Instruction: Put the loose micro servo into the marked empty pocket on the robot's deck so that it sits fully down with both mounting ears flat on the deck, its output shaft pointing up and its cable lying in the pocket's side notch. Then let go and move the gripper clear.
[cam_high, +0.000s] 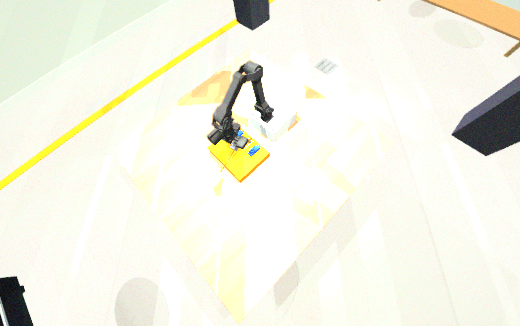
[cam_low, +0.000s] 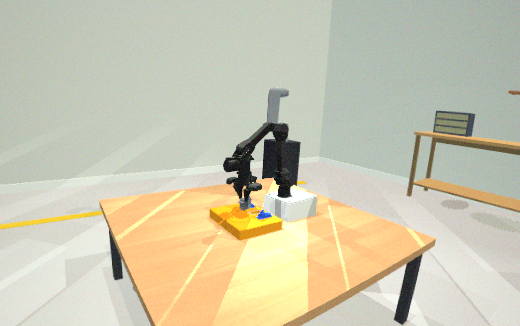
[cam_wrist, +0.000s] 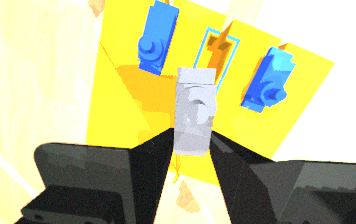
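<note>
Right now the deck is 3 cm ahead of my gripper tip, 1 cm to the left of it and 10 cm below it.
</note>
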